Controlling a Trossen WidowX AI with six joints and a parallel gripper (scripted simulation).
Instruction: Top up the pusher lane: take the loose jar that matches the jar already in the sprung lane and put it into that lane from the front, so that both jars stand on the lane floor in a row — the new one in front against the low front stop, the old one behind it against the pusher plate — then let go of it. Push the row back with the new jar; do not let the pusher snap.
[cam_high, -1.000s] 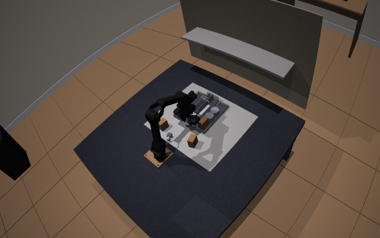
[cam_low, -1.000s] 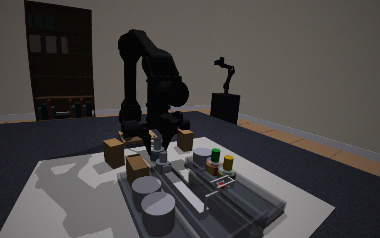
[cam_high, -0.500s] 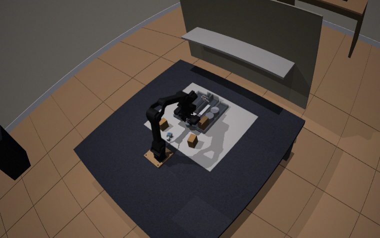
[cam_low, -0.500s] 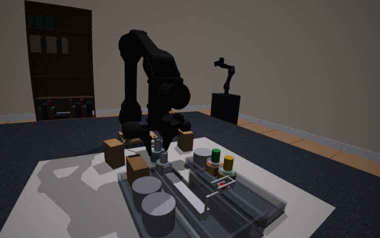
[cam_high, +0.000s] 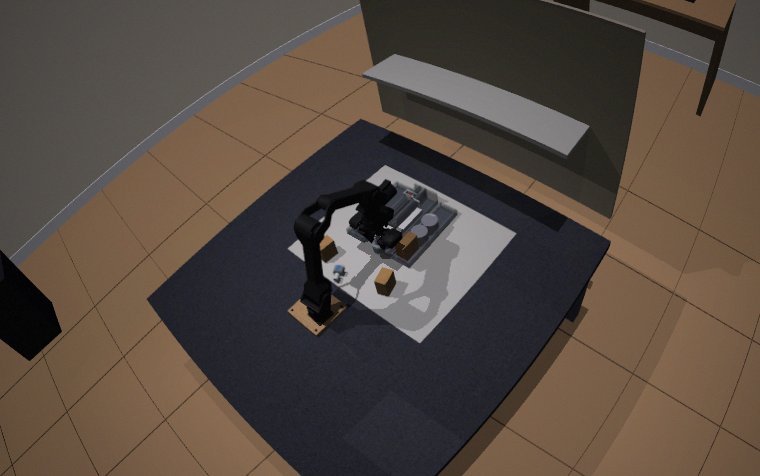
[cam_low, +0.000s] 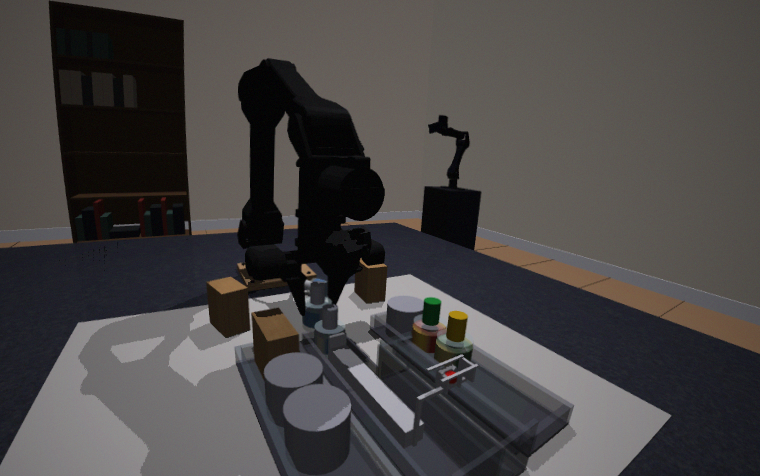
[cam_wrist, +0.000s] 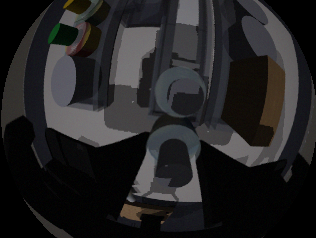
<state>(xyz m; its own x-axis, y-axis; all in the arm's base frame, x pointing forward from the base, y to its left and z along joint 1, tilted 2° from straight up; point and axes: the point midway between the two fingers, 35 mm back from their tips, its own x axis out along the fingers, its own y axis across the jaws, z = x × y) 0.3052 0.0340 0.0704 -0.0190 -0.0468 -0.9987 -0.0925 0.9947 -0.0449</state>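
The brown box lies 7 cm to the right of my gripper tip, 6 cm ahead of it and 1 cm below it. From my gripper tip the other things lie so: small jar 16 cm behind, 4 cm to the left, 3 cm below; then red mark 22 cm ahead, 6 cm to the left, 2 cm above.
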